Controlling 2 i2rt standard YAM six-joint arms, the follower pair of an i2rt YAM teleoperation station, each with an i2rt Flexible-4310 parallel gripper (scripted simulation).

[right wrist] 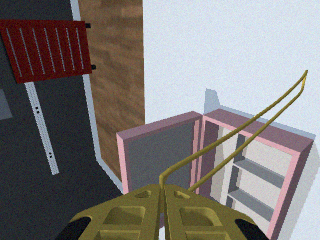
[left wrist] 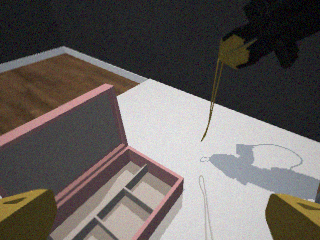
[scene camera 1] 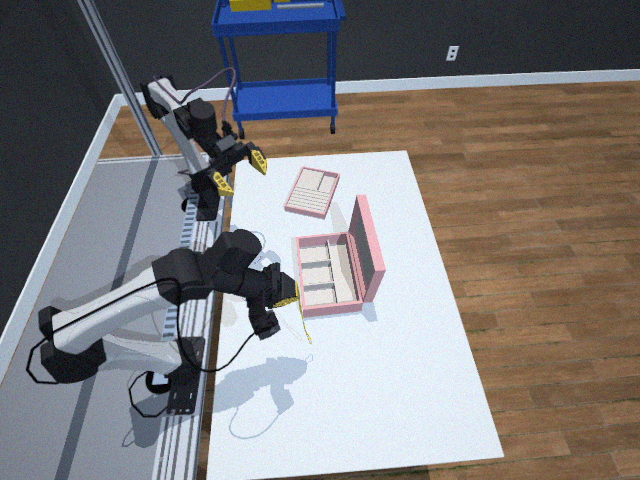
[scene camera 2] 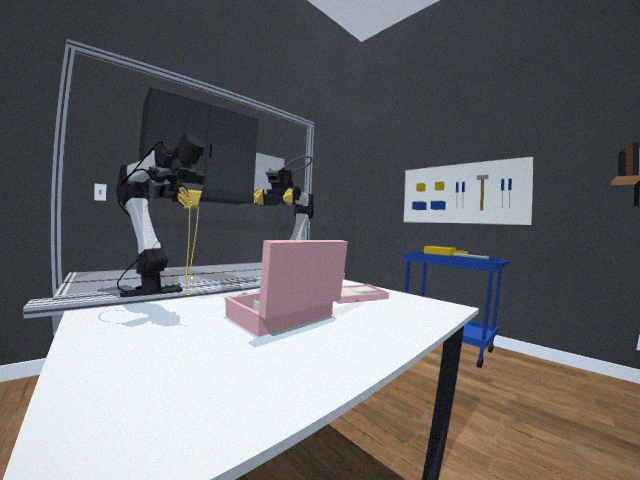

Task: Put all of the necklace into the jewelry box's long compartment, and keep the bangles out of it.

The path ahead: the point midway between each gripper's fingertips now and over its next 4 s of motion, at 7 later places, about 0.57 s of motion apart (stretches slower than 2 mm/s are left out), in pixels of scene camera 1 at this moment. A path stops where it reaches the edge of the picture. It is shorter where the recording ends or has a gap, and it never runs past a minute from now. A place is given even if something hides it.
My left gripper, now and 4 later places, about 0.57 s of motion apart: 249, 183; 250, 166; 247, 149; 246, 144; 248, 142
My right gripper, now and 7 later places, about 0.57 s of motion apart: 299, 296; 308, 281; 323, 250; 337, 223; 344, 211; 345, 208; 346, 212; 346, 228
